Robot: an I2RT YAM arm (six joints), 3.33 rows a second.
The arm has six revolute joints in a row. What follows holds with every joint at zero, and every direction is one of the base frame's. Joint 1 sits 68.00 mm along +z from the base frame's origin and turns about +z. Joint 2 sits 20.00 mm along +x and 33.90 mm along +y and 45.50 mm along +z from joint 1 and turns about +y. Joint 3 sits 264.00 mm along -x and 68.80 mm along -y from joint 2 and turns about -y. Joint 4 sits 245.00 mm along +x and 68.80 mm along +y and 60.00 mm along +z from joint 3 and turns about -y. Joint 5 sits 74.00 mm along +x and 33.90 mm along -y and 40.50 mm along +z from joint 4 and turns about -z. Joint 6 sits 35.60 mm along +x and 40.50 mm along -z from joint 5 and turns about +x. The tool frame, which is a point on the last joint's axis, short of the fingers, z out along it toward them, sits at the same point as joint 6; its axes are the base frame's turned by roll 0.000, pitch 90.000 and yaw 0.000 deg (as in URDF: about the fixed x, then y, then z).
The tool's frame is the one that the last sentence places.
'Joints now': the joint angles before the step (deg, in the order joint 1, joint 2, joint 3, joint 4, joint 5, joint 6). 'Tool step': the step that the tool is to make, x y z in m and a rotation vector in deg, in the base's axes. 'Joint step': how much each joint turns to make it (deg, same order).
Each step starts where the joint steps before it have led.
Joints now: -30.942 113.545 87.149 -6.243 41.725 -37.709
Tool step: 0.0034 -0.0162 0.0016 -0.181 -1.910 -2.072
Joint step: -1.485 2.437 3.623 -0.386 0.044 1.383
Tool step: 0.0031 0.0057 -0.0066 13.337 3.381 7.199
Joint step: 0.092 1.694 5.558 -16.144 -11.409 3.796
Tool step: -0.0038 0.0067 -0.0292 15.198 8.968 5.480
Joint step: -0.231 3.737 3.603 -15.826 -9.800 0.460
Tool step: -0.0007 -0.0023 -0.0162 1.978 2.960 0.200
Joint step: -0.309 1.948 0.036 -1.492 -0.297 -0.446
